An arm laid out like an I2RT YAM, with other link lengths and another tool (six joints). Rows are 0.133 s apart.
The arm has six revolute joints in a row. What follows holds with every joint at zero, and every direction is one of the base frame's.
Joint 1 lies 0.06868 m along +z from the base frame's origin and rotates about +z.
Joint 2 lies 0.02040 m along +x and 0.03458 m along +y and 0.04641 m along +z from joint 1 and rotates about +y.
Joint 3 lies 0.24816 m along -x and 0.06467 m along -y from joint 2 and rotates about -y.
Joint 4 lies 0.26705 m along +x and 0.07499 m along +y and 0.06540 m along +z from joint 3 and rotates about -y.
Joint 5 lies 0.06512 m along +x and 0.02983 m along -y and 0.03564 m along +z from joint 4 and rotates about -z.
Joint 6 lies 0.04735 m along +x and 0.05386 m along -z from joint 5 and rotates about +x.
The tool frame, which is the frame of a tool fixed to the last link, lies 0.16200 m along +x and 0.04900 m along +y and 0.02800 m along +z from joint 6; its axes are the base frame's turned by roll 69.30, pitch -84.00 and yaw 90.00 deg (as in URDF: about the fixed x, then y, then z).
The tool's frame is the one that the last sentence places.
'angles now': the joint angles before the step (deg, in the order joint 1, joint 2, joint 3, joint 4, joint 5, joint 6). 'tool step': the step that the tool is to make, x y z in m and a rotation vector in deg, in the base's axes. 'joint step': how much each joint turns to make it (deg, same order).
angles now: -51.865 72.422 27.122 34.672 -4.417 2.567
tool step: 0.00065 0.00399 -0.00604 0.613 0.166 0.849
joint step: -0.030 0.263 -0.707 0.392 -0.910 0.077
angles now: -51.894 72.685 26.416 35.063 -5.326 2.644
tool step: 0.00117 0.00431 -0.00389 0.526 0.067 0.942
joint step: 0.037 0.047 -0.492 0.093 -0.941 0.088
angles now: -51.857 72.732 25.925 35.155 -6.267 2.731
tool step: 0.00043 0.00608 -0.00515 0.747 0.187 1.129
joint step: 0.001 -0.317 -0.792 -0.219 -1.169 0.073
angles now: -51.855 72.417 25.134 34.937 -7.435 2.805
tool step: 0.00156 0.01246 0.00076 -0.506 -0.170 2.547
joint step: 0.000 -1.522 -1.298 0.170 -2.452 -0.719
